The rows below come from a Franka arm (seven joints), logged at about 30 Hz.
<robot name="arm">
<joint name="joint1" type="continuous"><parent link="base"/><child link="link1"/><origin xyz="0 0 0.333" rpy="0 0 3.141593"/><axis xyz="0 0 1"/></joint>
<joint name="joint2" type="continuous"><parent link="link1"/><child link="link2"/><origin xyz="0 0 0" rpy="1.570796 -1.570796 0"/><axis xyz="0 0 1"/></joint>
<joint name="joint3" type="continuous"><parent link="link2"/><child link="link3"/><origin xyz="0.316 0 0" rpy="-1.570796 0 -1.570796"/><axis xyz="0 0 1"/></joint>
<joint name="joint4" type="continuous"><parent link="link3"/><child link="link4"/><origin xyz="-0.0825 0 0" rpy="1.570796 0 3.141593"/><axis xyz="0 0 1"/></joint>
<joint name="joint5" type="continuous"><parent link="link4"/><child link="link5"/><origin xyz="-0.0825 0.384 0" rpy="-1.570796 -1.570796 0"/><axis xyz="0 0 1"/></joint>
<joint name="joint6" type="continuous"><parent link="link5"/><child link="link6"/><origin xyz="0 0 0" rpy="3.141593 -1.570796 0"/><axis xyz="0 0 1"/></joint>
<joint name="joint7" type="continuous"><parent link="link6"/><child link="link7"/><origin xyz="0 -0.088 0" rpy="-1.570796 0 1.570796"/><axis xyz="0 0 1"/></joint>
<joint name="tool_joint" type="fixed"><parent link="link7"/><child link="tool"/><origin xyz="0 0 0.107" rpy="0 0 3.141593"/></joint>
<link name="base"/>
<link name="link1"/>
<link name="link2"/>
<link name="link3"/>
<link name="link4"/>
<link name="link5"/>
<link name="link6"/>
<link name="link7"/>
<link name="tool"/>
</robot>
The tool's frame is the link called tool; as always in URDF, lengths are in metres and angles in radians. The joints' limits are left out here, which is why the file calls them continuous.
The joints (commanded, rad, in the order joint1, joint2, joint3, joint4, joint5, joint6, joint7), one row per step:
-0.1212 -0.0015 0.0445 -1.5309 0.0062 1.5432 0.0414
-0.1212 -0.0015 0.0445 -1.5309 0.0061 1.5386 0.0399
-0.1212 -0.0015 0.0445 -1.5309 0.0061 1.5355 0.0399
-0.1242 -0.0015 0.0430 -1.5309 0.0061 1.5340 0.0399
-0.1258 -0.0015 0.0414 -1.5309 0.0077 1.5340 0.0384
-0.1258 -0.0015 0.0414 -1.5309 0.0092 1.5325 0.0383
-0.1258 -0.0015 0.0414 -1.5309 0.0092 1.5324 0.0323
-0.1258 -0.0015 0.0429 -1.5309 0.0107 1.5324 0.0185
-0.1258 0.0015 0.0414 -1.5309 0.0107 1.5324 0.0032
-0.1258 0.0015 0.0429 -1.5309 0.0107 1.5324 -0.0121
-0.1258 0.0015 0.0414 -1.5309 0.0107 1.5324 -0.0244
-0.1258 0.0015 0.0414 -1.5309 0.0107 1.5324 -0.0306
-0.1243 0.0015 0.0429 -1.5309 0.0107 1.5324 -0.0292
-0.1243 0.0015 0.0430 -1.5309 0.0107 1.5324 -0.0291
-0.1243 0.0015 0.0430 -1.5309 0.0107 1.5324 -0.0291
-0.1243 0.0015 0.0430 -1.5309 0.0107 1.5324 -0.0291
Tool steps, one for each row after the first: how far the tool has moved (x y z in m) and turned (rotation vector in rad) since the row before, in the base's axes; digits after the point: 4 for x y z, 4 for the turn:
-0.0005 0.0000 -0.0004 0.0002 0.0046 0.0015
-0.0003 0.0000 -0.0003 0.0002 0.0031 0.0000
-0.0004 -0.0025 -0.0001 0.0001 0.0015 -0.0045
-0.0001 -0.0016 0.0000 0.0016 -0.0001 -0.0016
-0.0001 0.0002 -0.0001 0.0016 0.0014 0.0002
0.0000 0.0000 0.0000 0.0000 0.0000 0.0060
0.0001 0.0010 0.0000 0.0014 -0.0003 0.0154
0.0008 -0.0009 -0.0017 0.0003 0.0028 0.0138
0.0001 0.0008 0.0000 0.0000 -0.0002 0.0168
-0.0001 -0.0008 0.0000 0.0000 -0.0001 0.0108
0.0000 0.0000 0.0000 0.0000 -0.0001 0.0062
0.0001 0.0016 0.0000 0.0000 0.0000 0.0016
0.0000 0.0001 0.0000 0.0000 0.0000 0.0000
0.0000 0.0000 0.0000 0.0000 0.0000 0.0000
0.0000 0.0000 0.0000 0.0000 0.0000 0.0000

